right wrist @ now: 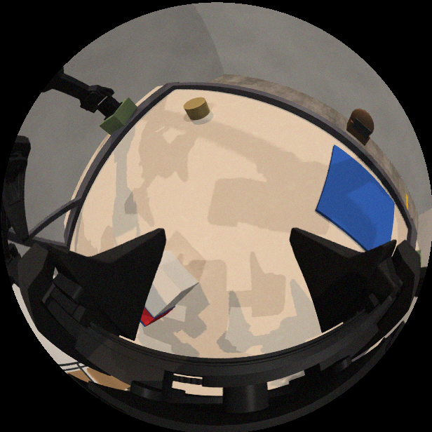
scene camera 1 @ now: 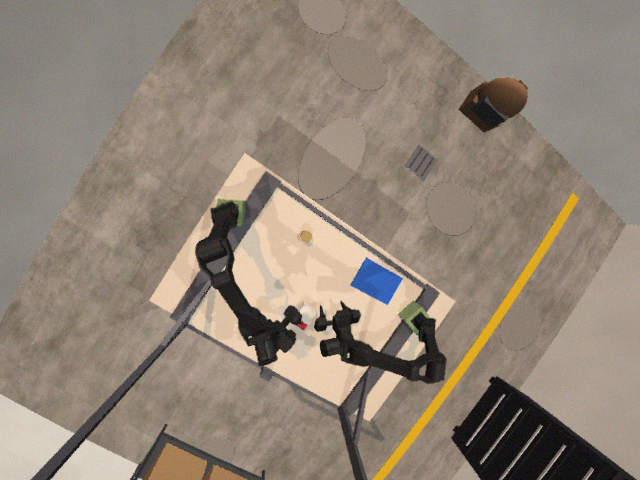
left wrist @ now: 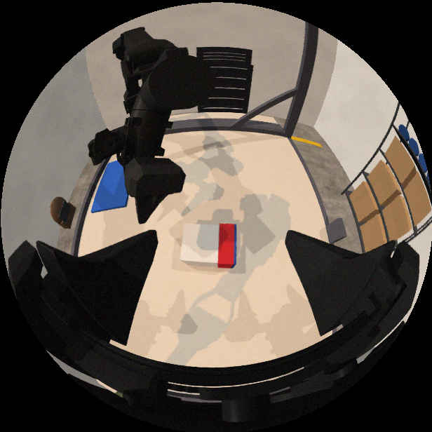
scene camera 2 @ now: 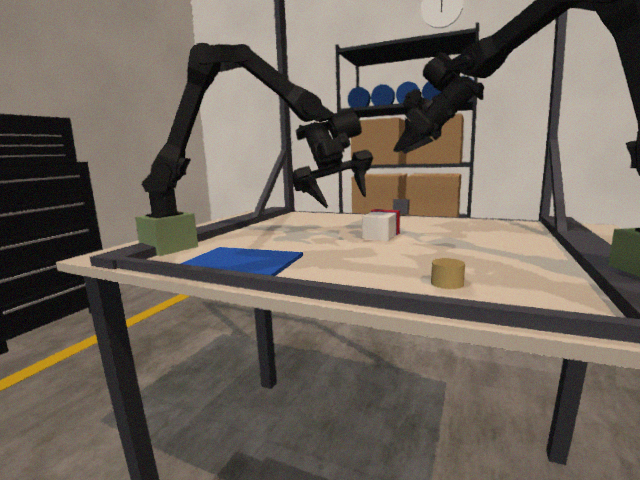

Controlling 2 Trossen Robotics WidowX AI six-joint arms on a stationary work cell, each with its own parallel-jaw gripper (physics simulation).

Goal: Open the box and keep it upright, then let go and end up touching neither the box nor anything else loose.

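Frame: origin at the left arm's base, x back, y right, z up, level; metres.
Where they show: left gripper, fingertip midpoint: (scene camera 1: 294, 332) (scene camera 2: 399, 151); right gripper, fingertip midpoint: (scene camera 1: 330, 303) (scene camera 2: 346, 201); left arm's base at its link origin: (scene camera 1: 229, 212); right arm's base at its link origin: (scene camera 1: 419, 321) (scene camera 2: 164, 215).
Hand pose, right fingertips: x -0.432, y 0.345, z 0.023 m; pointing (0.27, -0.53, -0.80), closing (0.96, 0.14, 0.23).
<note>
Each offset is from my right fingertips to the top centre of the thing.
The box @[dx +0.104, dy +0.085, dz -0.045 m] (scene camera 1: 307, 310) (scene camera 2: 378, 227) (left wrist: 200, 243) (right wrist: 172, 285) stands on the table, a white block with a red band (left wrist: 226, 245) and a thin blue edge along one side. No gap or opening shows in it. My left gripper (scene camera 2: 412, 144) (left wrist: 223, 237) is open and empty, above the box and apart from it; the box shows between its fingers in the left wrist view. My right gripper (scene camera 1: 331, 305) (scene camera 2: 345, 200) (right wrist: 229, 234) is open and empty, above the table beside the box. In the right wrist view one finger hides part of the box.
A flat blue pad @[dx -0.230, dy -0.078, dz -0.096 m] (scene camera 1: 376, 280) (scene camera 2: 242, 260) (left wrist: 111, 190) (right wrist: 357, 200) lies near the table's edge. A short gold cylinder @[dx +0.117, dy -0.266, dz -0.069 m] (scene camera 1: 306, 236) (scene camera 2: 447, 273) (right wrist: 197, 108) stands apart from the box. Dark frame rails border the table. The two arms' wrists are close together over the box area.
</note>
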